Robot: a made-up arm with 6 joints.
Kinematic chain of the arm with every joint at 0, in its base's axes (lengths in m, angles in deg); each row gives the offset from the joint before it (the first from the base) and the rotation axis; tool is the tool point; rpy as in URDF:
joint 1: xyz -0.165 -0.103 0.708 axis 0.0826 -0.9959 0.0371
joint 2: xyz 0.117 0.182 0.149 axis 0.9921 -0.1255 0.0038
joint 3: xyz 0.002 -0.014 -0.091 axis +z
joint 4: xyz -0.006 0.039 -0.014 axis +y
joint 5: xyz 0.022 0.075 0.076 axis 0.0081 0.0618 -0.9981
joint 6: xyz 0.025 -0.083 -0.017 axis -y
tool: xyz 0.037 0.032 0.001 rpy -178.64 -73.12 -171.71
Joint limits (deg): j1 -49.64..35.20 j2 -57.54..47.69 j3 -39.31..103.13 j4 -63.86..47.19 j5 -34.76..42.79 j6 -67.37..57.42
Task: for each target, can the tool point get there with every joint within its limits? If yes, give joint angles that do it. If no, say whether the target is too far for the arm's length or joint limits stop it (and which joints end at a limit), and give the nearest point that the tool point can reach.
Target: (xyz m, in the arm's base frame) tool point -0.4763 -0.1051 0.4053
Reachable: no: joint limits stop it (at a limit: joint 1, joint 2, joint 4, joint 5) | nearest point -0.1376 0.0249 0.6045 | short by 0.414 m
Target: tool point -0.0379 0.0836 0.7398
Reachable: yes | joints 3.49 -45.36 37.82 10.35 -7.55 -40.74
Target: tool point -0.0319 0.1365 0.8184
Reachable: yes | joints 25.59 -4.64 17.32 28.66 1.47 -45.33
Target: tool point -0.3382 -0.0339 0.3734
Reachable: no: joint limits stop it (at a limit: joint 1, joint 4, joint 5) | nearest point -0.1161 0.0343 0.5710 | short by 0.305 m
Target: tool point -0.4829 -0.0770 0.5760
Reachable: no: joint limits stop it (at a limit: joint 1, joint 2, joint 3, joint 4, joint 5) | nearest point -0.2096 -0.0006 0.7238 | short by 0.320 m
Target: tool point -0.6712 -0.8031 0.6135
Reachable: no: too far | nearest point -0.2038 -0.0227 0.7463 | short by 0.919 m
